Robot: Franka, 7 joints.
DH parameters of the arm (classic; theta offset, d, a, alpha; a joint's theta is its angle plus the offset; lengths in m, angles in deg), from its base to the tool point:
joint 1: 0 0.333 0 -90
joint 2: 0 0 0 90
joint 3: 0 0.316 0.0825 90
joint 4: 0 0 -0.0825 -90
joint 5: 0 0.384 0 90
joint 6: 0 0 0.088 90
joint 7: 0 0.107 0 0
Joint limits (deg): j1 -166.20..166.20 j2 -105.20..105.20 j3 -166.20..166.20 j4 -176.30..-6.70 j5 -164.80..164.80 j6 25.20..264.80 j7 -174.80..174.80
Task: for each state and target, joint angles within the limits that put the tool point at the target. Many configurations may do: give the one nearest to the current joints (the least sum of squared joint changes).
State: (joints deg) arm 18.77 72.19 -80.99 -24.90 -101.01 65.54 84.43
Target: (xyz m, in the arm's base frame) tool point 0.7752 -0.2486 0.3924
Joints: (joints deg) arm 1.33 88.17 -74.66 -33.10 -104.68 89.59 84.43
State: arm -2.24 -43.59 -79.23 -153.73 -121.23 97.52 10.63
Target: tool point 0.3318 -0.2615 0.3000
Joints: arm 38.52 -35.85 -73.60 -154.28 -124.13 109.35 10.63
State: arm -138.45 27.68 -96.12 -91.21 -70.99 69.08 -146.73
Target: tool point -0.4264 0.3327 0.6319
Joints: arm -138.26 31.54 -85.15 -96.32 -69.44 74.39 -146.73
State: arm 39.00 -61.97 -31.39 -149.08 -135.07 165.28 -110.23
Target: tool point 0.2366 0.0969 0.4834
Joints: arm 39.87 -65.67 -29.47 -164.56 -136.85 172.07 -110.23
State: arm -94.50 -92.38 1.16 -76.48 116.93 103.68 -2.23
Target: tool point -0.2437 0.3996 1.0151
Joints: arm -69.72 -65.75 -17.46 -55.34 123.24 118.23 -2.23
